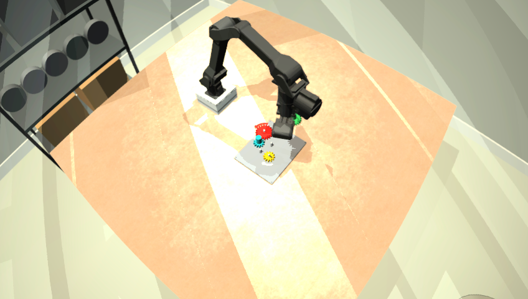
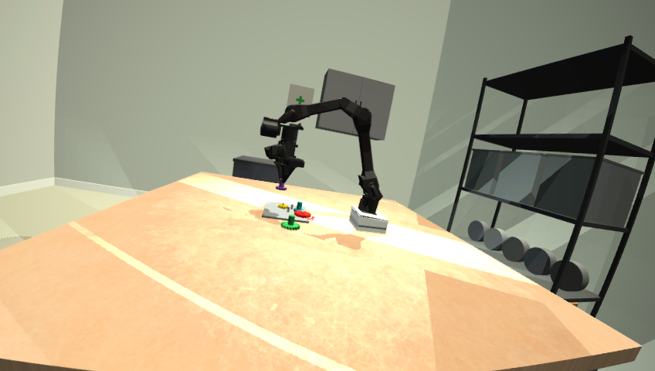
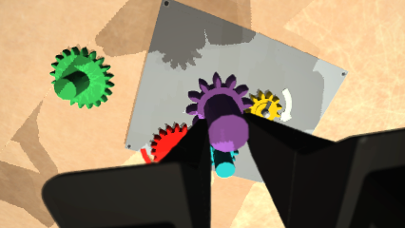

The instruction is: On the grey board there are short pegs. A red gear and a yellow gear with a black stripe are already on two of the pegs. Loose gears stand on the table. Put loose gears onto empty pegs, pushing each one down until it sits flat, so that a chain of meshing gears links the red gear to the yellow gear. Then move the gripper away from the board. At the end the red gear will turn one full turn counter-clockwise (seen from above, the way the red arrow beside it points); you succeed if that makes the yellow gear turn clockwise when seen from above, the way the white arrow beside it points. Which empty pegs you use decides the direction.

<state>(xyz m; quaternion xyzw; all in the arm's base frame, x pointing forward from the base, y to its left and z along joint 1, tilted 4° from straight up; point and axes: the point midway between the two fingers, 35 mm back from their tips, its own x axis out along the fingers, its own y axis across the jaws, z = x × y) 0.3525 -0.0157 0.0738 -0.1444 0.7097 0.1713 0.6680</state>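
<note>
Right now the teal gear is 100 mm below my gripper tip, 80 mm behind it and 50 mm to the right of it. Round my gripper tip: yellow gear 110 mm below, 70 mm to the right, 20 mm behind; then purple gear 10 mm below; then grey board 120 mm below, 40 mm to the right, 30 mm behind.
</note>
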